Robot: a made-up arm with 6 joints.
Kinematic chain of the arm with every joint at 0, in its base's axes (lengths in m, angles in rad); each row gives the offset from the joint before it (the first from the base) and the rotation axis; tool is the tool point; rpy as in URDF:
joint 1: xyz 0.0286 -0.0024 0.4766 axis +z
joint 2: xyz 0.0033 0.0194 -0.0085 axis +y
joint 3: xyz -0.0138 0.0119 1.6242 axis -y
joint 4: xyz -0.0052 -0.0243 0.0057 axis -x
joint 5: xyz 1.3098 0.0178 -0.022 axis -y
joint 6: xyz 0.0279 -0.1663 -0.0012 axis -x
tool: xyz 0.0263 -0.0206 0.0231 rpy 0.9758 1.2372 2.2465
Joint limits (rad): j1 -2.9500..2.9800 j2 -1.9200..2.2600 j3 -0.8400..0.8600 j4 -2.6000..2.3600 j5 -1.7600..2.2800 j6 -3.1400..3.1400
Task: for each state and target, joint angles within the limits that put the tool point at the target. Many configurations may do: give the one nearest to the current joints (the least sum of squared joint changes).
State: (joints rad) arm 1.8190 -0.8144 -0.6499 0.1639 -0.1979 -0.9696
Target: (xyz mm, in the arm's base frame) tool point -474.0 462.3 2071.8
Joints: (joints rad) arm 2.6550 -0.4318 -0.3385 0.2088 -0.1681 -0.9574
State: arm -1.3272 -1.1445 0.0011 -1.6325 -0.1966 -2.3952
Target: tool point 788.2 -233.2 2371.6
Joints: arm -0.4257 -0.3187 0.0470 -1.7903 -0.2270 -2.3874
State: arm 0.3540 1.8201 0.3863 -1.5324 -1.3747 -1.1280
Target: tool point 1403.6 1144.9 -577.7
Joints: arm 0.6505 1.4205 0.1210 -1.5494 -1.3982 -1.1400
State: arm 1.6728 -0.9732 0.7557 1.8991 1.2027 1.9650
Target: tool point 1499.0 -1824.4 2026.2
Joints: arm 2.2739 -1.2598 0.8600 1.7737 0.9726 2.0718
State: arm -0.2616 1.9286 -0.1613 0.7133 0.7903 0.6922
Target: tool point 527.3 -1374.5 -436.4
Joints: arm -1.1581 1.3199 -0.4318 0.6171 0.8103 0.6814
